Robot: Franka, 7 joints.
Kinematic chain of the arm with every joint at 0, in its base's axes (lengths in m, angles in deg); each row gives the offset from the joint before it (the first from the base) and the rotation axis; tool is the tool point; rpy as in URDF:
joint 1: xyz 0 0 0.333 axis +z
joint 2: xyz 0 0 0 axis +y
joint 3: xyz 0 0 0.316 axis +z
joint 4: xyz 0.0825 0 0 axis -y
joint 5: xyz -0.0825 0 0.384 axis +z
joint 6: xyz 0 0 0 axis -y
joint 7: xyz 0.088 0 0 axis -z
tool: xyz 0 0 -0.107 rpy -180 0 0
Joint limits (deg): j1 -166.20..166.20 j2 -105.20..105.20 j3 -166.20..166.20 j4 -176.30..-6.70 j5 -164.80..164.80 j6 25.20..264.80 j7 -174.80..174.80
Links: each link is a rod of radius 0.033 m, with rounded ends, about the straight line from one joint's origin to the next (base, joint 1, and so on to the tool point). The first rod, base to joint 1, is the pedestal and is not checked.
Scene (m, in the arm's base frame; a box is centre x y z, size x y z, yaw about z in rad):
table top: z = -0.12
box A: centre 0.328 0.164 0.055 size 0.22 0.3 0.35 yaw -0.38
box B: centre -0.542 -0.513 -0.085 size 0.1 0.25 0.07 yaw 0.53
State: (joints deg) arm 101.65 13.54 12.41 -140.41 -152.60 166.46 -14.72
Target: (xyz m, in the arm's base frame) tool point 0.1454 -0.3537 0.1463
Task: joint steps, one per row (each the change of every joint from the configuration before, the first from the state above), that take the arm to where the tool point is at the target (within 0.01 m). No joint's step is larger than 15 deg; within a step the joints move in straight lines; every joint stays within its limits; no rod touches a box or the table.
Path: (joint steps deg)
1: 0.32 -13.02 -10.11 6.04 -1.39 1.11 -9.39
2: 0.32 -13.03 -10.11 6.03 -1.39 1.12 -9.40
3: 0.33 -13.02 -10.11 6.04 -1.38 1.11 -9.39
4: 0.32 -13.02 -10.11 6.04 -1.39 1.12 -9.39
5: 0.32 -13.03 -10.12 6.03 -1.39 1.11 -9.40
6: 0.32 -13.02 -10.11 6.04 -1.39 1.12 -9.39
7: -10.81 14.54 -2.40 -5.37 0.54 -2.85 7.05
8: -10.81 14.55 -2.39 -5.36 0.55 -2.85 7.04
9: -10.81 14.55 -2.40 -5.37 0.54 -2.85 7.05
10: -10.81 14.55 -2.40 -5.36 0.54 -2.85 7.04
11: -10.81 14.54 -2.40 -5.37 0.54 -2.85 7.05
12: -10.81 14.55 -2.40 -5.37 0.54 -2.85 7.04
13: -10.81 14.55 -2.40 -5.36 0.55 -2.85 7.05
14: -10.81 14.54 -2.40 -5.37 0.54 -2.85 7.04

